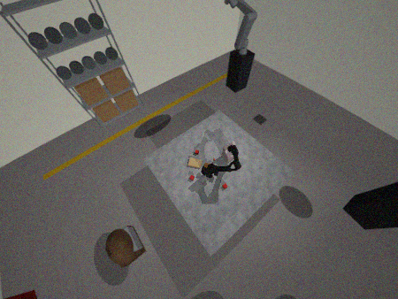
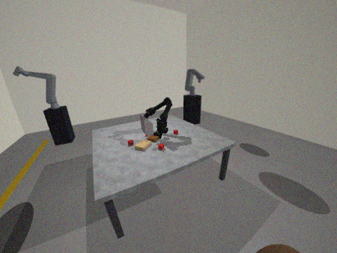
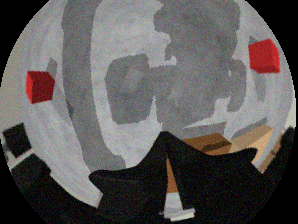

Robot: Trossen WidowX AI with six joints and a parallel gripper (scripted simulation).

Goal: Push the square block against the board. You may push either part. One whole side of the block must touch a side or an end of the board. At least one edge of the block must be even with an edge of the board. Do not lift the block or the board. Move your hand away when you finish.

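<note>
Right now my gripper tip is 30 mm past the square block, 70 mm to the left of it and 10 mm below it. Round my gripper tip: tan board (60 mm ahead, 210 mm to the right, 10 mm above).
</note>
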